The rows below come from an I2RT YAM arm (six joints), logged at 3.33 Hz.
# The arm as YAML. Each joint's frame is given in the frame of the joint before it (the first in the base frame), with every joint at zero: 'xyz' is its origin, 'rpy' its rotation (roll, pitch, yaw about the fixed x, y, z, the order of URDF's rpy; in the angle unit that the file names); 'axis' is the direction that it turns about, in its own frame. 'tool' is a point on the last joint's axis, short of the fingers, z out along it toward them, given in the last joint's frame.
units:
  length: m
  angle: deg
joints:
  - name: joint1
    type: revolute
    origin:
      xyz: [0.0, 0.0, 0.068]
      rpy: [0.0, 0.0, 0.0]
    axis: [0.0, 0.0, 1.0]
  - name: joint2
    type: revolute
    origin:
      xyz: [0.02, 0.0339, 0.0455]
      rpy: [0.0, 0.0, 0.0]
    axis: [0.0, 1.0, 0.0]
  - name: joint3
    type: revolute
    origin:
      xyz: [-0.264, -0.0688, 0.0]
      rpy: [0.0, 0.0, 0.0]
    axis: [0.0, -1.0, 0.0]
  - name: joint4
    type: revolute
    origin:
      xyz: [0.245, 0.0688, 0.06]
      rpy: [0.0, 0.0, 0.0]
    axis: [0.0, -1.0, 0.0]
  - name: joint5
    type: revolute
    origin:
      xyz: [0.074, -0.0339, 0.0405]
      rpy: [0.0, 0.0, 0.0]
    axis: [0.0, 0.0, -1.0]
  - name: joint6
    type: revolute
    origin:
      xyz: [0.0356, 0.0, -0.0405]
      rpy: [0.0, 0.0, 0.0]
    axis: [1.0, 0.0, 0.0]
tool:
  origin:
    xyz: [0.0, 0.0, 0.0]
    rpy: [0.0, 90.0, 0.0]
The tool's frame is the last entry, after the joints.
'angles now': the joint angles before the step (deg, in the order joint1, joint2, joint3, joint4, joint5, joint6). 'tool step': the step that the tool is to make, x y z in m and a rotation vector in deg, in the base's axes. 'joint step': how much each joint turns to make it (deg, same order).
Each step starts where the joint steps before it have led.
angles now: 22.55 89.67 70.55 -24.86 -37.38 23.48
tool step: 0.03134 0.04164 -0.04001 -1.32 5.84 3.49
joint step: 3.84 12.71 6.30 1.39 -0.64 1.38
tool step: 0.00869 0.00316 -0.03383 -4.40 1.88 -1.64
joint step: 0.10 4.50 -0.90 1.32 3.51 -0.74
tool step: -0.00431 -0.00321 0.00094 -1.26 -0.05 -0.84
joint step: -0.03 -1.12 -1.01 -0.65 1.40 -0.05
